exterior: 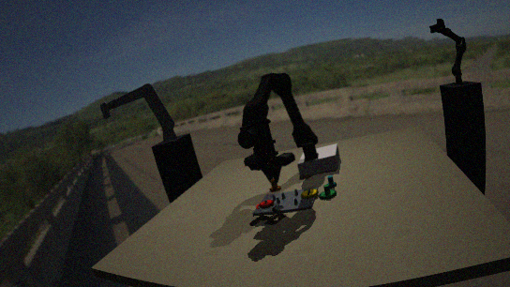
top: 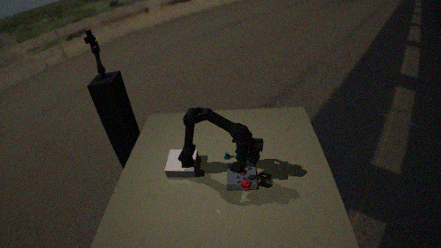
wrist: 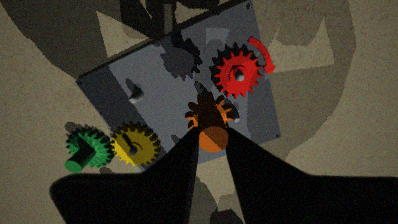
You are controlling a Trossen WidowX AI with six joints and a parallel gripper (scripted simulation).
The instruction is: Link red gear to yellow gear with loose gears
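My gripper tip is now 10 mm short of the red gear, 40 mm to the left of it and 70 mm above it. Also, from my gripper tip: yellow gear (20 mm behind, 110 mm to the left, 70 mm below); red arrow (10 mm ahead, 80 mm to the right, 80 mm below); orange gear (10 mm below).
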